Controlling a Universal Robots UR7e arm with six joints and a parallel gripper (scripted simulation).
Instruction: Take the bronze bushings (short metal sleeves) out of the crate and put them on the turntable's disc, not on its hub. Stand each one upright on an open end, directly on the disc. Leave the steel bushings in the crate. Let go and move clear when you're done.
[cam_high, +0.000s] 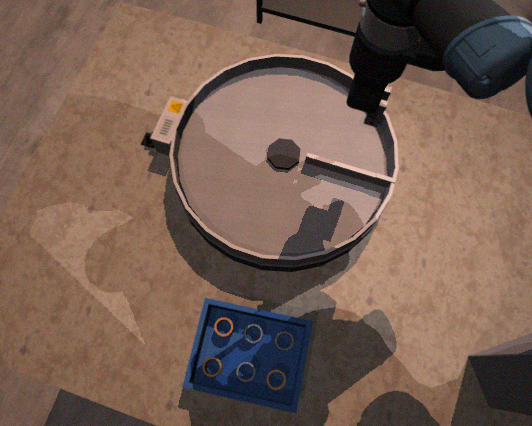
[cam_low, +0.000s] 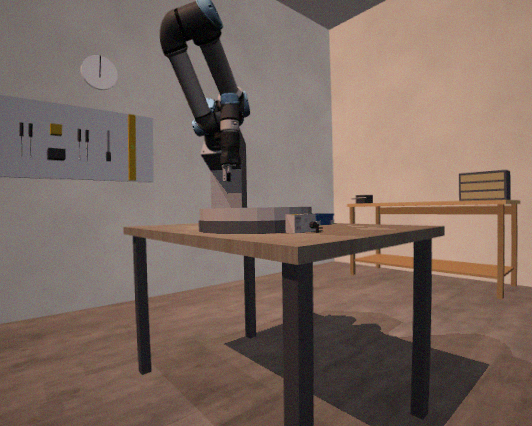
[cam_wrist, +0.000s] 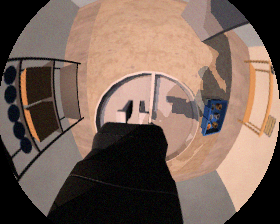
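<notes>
Right now my hand is 16 cm short of the blue crate, 38 cm to the right of it and 19 cm above it. Also, from my hand: turntable disc (14 cm ahead, 1 cm to the left, 16 cm below).
</notes>
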